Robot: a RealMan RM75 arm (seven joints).
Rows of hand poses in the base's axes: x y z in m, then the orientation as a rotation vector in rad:
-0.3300 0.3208 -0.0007 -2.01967 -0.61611 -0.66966
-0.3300 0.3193 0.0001 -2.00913 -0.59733 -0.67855
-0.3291 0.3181 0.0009 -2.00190 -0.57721 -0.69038
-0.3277 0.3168 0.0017 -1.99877 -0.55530 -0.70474
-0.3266 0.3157 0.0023 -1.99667 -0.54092 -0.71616
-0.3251 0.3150 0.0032 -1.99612 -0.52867 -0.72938
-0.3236 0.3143 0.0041 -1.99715 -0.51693 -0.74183
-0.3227 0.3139 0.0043 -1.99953 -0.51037 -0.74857
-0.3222 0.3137 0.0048 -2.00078 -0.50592 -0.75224
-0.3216 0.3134 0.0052 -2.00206 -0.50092 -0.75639
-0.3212 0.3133 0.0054 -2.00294 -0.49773 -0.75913
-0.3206 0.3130 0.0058 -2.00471 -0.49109 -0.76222
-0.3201 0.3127 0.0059 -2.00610 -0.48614 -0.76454
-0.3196 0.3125 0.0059 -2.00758 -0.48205 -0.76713
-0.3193 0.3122 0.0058 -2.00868 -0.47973 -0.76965
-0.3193 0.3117 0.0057 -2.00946 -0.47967 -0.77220
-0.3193 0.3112 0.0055 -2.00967 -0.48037 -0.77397
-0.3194 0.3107 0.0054 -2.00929 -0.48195 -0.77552
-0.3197 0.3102 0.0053 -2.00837 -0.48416 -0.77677
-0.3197 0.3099 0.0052 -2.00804 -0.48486 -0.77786
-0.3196 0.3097 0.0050 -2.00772 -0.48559 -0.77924
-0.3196 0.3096 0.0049 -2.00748 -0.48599 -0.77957
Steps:
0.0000 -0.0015 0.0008 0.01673 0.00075 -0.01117
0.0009 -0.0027 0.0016 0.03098 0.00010 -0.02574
0.0023 -0.0040 0.0024 0.04213 -0.00145 -0.04409
0.0034 -0.0051 0.0030 0.04942 -0.00394 -0.05701
0.0049 -0.0058 0.0039 0.05448 -0.00853 -0.06997
0.0064 -0.0065 0.0048 0.05784 -0.01269 -0.08288
0.0073 -0.0069 0.0050 0.05806 -0.01476 -0.09067
0.0078 -0.0071 0.0055 0.05852 -0.01554 -0.09543
0.0084 -0.0074 0.0059 0.05914 -0.01644 -0.10076
0.0088 -0.0075 0.0061 0.05947 -0.01709 -0.10421
0.0094 -0.0078 0.0065 0.06021 -0.01654 -0.11029
0.0099 -0.0081 0.0066 0.06069 -0.01615 -0.11485
0.0104 -0.0083 0.0066 0.06078 -0.01629 -0.11903
0.0107 -0.0086 0.0065 0.06058 -0.01711 -0.12193
0.0107 -0.0091 0.0064 0.05989 -0.01888 -0.12332
0.0107 -0.0096 0.0062 0.05944 -0.02043 -0.12370
0.0106 -0.0101 0.0061 0.05922 -0.02220 -0.12323
0.0103 -0.0106 0.0060 0.05927 -0.02404 -0.12205
0.0103 -0.0109 0.0059 0.05932 -0.02513 -0.12196
0.0104 -0.0111 0.0057 0.05934 -0.02643 -0.12197
0.0104 -0.0112 0.0056 0.05942 -0.02684 -0.12178

